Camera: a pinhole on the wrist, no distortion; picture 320 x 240 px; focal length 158.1 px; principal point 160.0 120.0 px. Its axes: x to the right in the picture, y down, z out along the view. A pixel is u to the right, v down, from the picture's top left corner.
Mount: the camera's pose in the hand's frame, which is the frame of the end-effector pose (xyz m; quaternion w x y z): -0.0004 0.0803 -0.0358 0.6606 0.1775 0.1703 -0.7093
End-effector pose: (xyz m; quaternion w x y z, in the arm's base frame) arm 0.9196 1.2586 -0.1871 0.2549 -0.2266 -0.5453 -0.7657
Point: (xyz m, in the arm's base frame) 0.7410 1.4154 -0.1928
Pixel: 234 196
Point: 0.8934 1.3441 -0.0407
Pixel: 84 229
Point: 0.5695 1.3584 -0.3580
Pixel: outside the picture
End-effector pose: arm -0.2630 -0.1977 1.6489 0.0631 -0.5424 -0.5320 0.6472
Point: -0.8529 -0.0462 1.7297
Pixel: 226 209
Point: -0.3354 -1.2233 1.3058
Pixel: outside the picture
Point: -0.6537 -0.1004 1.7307
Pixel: 236 195
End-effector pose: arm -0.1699 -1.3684 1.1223 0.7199 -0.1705 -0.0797 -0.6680
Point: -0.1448 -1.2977 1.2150
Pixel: 148 93
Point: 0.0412 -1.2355 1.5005
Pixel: 33 127
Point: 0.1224 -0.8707 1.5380
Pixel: 16 17
